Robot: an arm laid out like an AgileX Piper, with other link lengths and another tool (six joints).
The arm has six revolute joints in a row. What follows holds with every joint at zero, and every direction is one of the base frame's.
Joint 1 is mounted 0.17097 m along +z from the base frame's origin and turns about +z.
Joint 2 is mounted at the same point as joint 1 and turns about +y.
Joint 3 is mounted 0.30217 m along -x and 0.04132 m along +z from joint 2 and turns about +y.
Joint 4 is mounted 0.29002 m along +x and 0.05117 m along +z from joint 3 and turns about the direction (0.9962, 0, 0.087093).
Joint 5 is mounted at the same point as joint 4 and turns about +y.
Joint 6 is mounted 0.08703 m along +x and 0.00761 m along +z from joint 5 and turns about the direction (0.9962, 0, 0.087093).
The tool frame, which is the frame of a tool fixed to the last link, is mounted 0.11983 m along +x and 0.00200 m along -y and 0.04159 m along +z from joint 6; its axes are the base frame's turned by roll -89.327, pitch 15.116 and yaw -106.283 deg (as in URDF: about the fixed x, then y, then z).
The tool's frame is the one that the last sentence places.
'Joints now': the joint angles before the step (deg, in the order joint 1, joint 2, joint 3, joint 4, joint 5, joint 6). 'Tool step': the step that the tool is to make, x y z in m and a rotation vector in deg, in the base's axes. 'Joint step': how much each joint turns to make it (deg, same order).
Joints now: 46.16, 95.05, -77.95, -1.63, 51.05, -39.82
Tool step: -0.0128, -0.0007, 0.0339, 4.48, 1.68, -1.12
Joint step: -0.33, -3.45, -1.34, 4.34, 2.73, 0.09
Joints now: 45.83, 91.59, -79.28, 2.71, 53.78, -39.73
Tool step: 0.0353, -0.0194, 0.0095, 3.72, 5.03, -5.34
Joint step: -7.35, 2.52, -4.59, 7.44, 3.58, -2.76
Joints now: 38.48, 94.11, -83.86, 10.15, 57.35, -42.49
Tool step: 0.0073, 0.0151, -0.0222, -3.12, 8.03, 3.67
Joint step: -1.04, 8.63, -9.24, 3.64, 9.69, -3.34
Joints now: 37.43, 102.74, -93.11, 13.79, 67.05, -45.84
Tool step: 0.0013, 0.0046, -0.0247, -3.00, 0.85, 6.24
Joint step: 0.01, 3.91, -1.75, -0.14, 1.77, -6.22
